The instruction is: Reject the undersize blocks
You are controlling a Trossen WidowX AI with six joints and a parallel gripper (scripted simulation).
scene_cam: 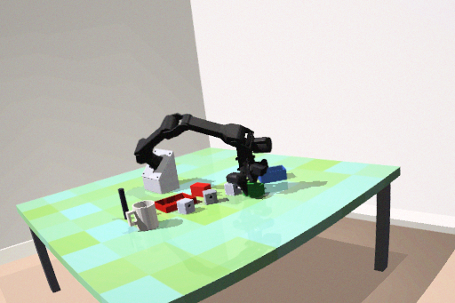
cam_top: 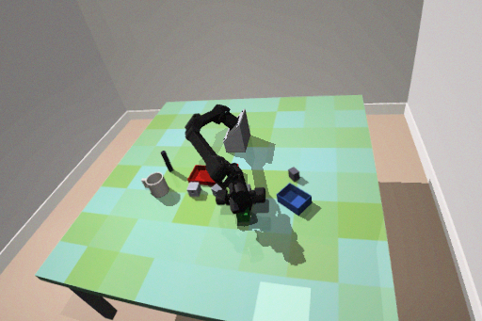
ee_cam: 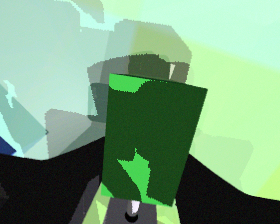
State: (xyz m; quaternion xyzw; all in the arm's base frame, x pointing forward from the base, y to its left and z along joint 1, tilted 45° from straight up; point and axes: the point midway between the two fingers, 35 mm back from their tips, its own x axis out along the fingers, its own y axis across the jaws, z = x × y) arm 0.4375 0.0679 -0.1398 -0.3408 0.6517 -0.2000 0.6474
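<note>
My gripper tip is now 8 cm past the steel block, 2 cm to the left of it and 1 cm below it. The rest, counted from my gripper tip: green GO gauge: 2 cm above, 1 cm behind; then blue tray: 19 cm to the left, 7 cm behind; then darker grey block: 20 cm behind, 17 cm to the left, 1 cm above.
</note>
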